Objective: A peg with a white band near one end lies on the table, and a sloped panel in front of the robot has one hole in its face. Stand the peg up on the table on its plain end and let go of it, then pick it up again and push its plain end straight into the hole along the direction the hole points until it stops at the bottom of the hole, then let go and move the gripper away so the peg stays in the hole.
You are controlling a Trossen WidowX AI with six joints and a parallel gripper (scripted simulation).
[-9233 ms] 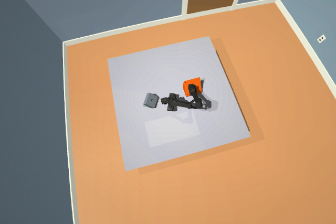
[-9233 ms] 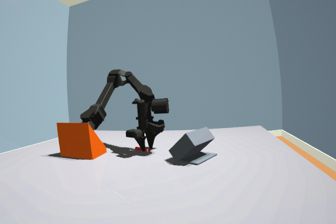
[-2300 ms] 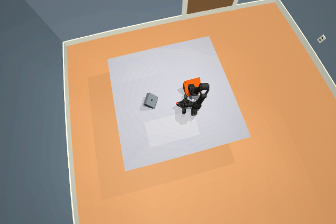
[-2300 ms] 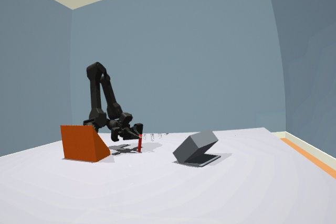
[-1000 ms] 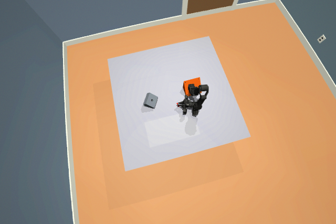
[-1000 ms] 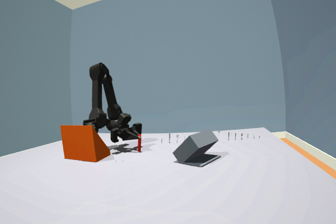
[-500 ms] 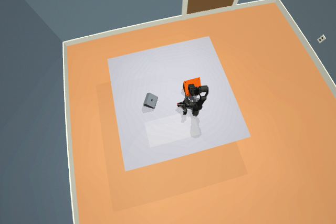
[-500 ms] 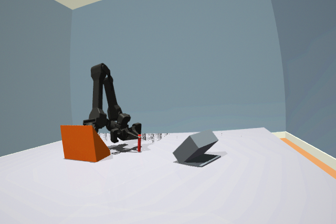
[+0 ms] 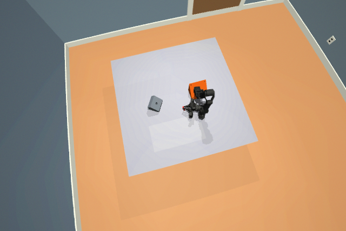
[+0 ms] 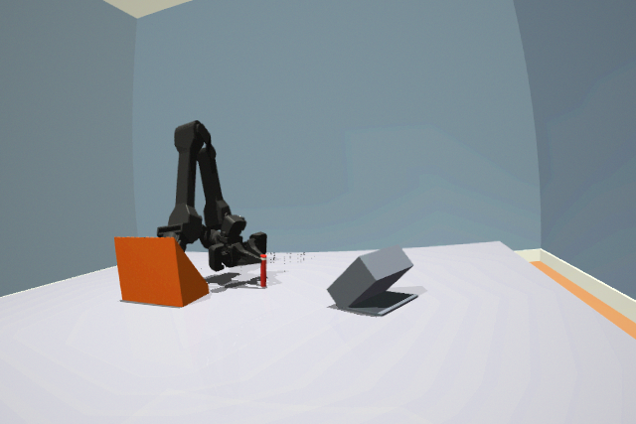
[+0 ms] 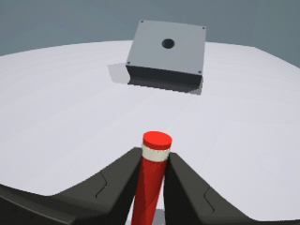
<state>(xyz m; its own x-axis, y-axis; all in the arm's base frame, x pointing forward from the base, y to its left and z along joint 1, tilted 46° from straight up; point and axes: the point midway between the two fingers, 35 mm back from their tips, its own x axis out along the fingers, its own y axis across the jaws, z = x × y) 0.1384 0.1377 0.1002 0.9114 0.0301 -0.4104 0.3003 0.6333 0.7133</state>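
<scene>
The red peg is 10 mm below my gripper tip. Round my gripper tip: grey sloped panel: 270 mm ahead, 100 mm to the right, 20 mm below.
</scene>
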